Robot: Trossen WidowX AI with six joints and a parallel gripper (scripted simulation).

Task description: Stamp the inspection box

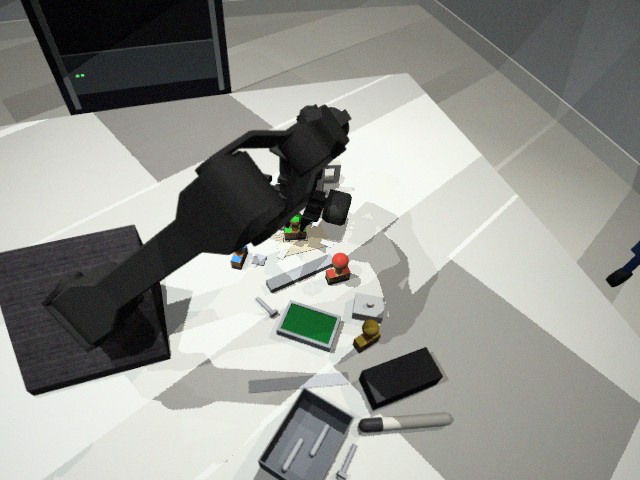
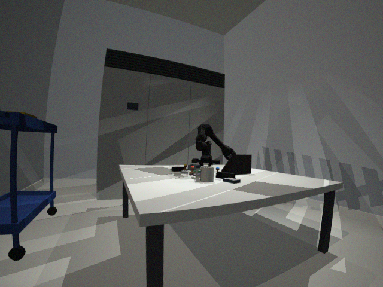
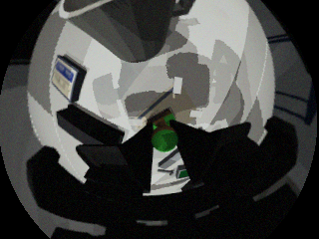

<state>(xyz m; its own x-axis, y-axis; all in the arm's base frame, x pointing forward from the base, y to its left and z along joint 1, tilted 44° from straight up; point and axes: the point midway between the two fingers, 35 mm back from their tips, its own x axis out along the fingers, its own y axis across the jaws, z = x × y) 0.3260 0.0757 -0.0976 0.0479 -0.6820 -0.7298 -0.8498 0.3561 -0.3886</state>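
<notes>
My gripper tip is now right at the green-knobbed stamp. Also, from my gripper tip: blue stamp 110 mm behind, 30 mm to the right; grey bar 10 mm behind, 90 mm to the right, 20 mm below; card 10 mm ahead, 10 mm to the right, 30 mm below.
</notes>
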